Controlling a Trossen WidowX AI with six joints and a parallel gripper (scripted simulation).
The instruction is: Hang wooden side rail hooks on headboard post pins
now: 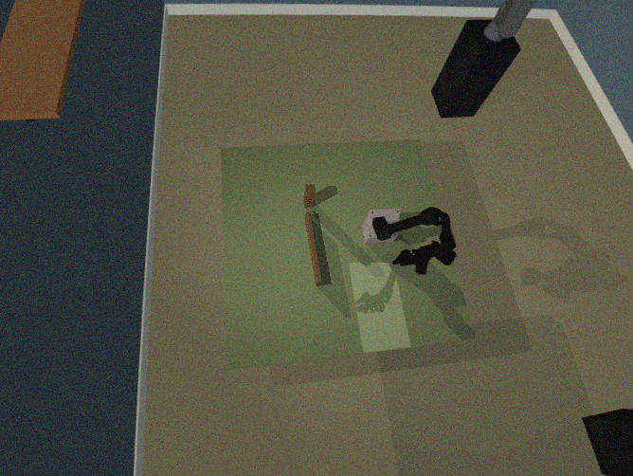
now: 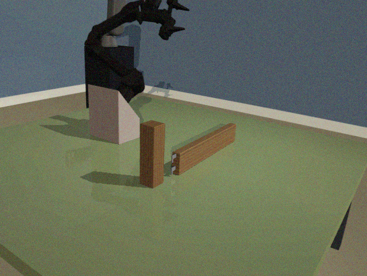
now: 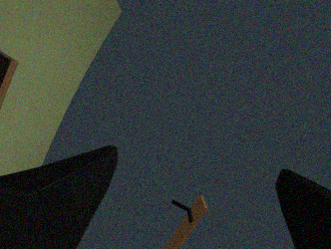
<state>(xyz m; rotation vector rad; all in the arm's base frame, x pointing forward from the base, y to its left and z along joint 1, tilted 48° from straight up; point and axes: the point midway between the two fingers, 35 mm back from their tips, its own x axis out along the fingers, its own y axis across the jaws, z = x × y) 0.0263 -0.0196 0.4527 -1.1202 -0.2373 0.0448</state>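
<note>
My gripper tip is now 27 cm short of the wooden headboard post, 56 cm to the left of it and 37 cm above it.
</note>
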